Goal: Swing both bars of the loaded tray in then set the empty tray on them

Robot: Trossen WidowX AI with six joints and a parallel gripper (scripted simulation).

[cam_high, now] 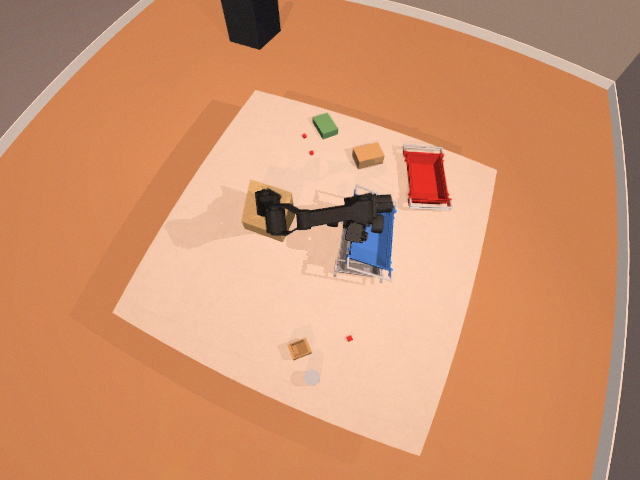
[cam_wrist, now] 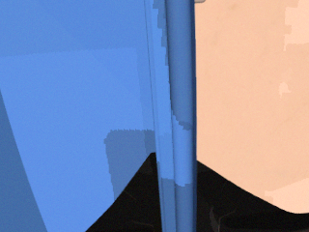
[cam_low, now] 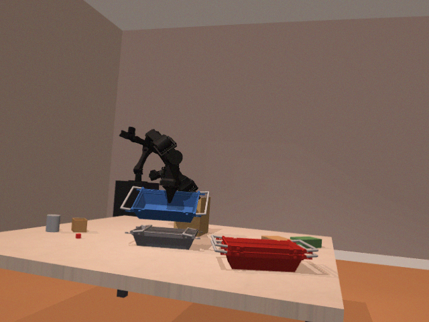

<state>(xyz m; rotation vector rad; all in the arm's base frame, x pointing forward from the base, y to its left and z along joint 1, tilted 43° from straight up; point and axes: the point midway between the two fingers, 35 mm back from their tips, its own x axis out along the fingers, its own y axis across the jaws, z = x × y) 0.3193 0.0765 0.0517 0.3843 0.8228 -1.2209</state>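
Right now my gripper tip is 70 mm short of the blue tray and 30 mm to the right of it. Also, from my gripper tip: orange block: 430 mm to the left, 140 mm below, 120 mm behind; brown box: 440 mm to the right, 150 mm below, 30 mm ahead; red cube: 320 mm to the right, 160 mm below, 160 mm ahead.
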